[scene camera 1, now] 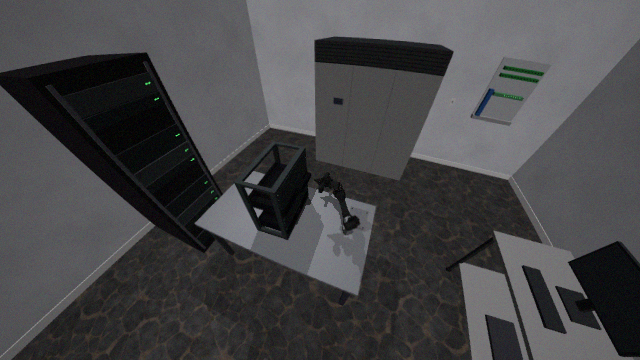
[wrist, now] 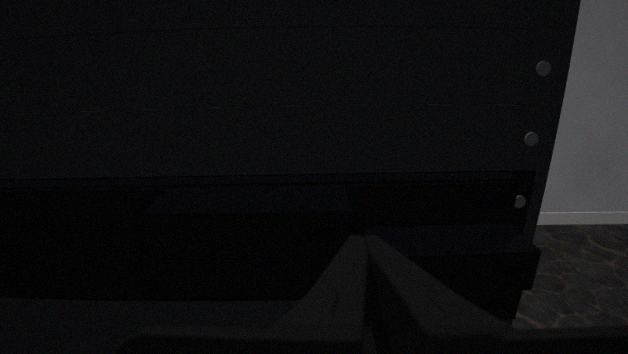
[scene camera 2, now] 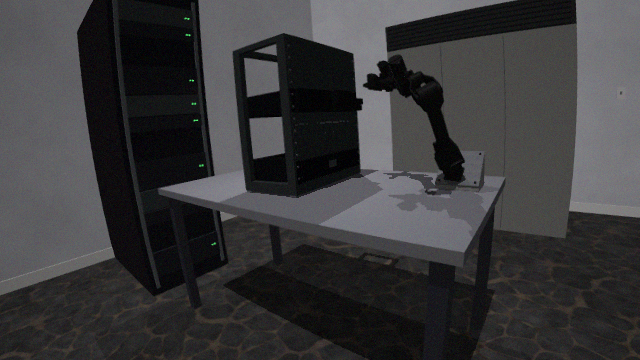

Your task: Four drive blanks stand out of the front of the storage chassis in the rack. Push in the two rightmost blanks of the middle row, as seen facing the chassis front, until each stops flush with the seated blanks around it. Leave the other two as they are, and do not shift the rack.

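Frame: origin at the arm's base, x ahead, y left, z up, level; metres.
Where they show: gripper, between the fingertips: (scene camera 1: 314,179) (wrist: 362,248) (scene camera 2: 363,85); arm's base, origin of its link: (scene camera 2: 454,173).
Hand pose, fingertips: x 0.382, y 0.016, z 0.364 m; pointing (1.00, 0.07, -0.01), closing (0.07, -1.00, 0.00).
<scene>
Each offset is from my fingertips to the centre of the thing. "spot": to the spot under its first point. Level surfaces: height alone.
The rack (scene camera 1: 290,170) (scene camera 2: 288,75) stands upright on the table. The black storage chassis (scene camera 2: 320,100) (wrist: 100,240) is a dark band in it. In the wrist view, one protruding blank {dx +0.119, dy +0.064, dz -0.031 m} (wrist: 250,199) shows its top surface near the chassis's upper edge. A blank at the right (wrist: 450,240) stands out near the right post, with another stepped edge below it. Scene camera 2 shows a small dark protrusion {spot: dx +0.080, dy -0.077, dz -0.074 m} (scene camera 2: 359,104) at the front. My gripper (scene camera 2: 366,85) (wrist: 362,248) is shut and empty, in front of the chassis and slightly higher than that protrusion. Row boundaries are too dark to tell.
The arm's base (scene camera 2: 452,175) stands on the table {dz -0.419 m} (scene camera 1: 280,255) (scene camera 2: 350,230) before the rack. A plain panel (wrist: 250,100) lies above the chassis, with round screws {dx +0.131, dy -0.113, dz +0.007 m} (wrist: 531,139) along the right post. A tall server cabinet (scene camera 1: 95,65) (scene camera 2: 120,125) stands beyond the table.
</scene>
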